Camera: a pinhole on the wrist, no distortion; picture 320 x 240 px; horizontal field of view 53.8 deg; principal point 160.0 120.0 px. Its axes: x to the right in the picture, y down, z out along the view. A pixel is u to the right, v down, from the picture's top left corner.
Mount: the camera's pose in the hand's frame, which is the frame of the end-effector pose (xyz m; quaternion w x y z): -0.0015 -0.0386 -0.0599 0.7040 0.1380 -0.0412 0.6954
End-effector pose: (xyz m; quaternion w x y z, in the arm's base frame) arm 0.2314 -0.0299 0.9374 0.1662 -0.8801 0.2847 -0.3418
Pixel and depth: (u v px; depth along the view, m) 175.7 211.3 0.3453
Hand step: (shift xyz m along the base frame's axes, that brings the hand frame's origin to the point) 0.2111 0.1470 -0.1795
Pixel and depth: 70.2 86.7 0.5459
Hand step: 0.4914 0.2197 -0.0745
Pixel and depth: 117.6 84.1 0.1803
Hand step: 0.1396 0.0682 -0.0003
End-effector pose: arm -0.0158 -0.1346 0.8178 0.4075 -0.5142 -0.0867 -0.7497
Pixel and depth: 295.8 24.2 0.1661
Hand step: 0.0595 0.0297 0.1147
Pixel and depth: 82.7 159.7 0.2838
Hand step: 0.0156 0.2260 0.1416
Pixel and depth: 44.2 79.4 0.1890
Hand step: -0.0432 0.1313 0.1288
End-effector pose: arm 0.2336 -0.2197 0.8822 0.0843 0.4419 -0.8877 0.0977
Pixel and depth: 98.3 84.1 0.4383
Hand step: 0.1026 -0.2990 -0.2734
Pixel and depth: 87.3 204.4 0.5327
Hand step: 0.2509 -0.2239 -0.4137
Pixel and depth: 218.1 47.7 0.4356
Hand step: -0.0611 -0.2530 -0.3076
